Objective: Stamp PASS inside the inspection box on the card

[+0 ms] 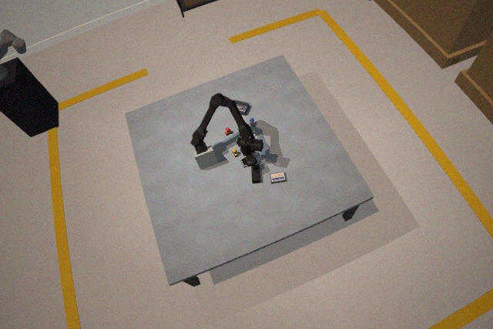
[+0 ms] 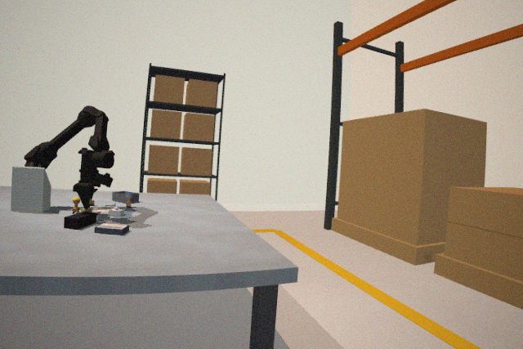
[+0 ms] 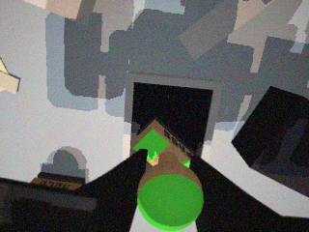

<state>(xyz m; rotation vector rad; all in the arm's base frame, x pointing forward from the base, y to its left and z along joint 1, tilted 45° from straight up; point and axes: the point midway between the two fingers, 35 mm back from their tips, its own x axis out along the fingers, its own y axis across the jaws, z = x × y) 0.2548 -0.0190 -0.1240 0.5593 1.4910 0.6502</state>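
My gripper tip is now right at the green-knobbed stamp. The rest, counted from my gripper tip: black block 11 cm to the right, 2 cm below, 1 cm ahead; then yellow stamp 8 cm to the left, 6 cm behind, 2 cm below; then ink pad 3 cm below.
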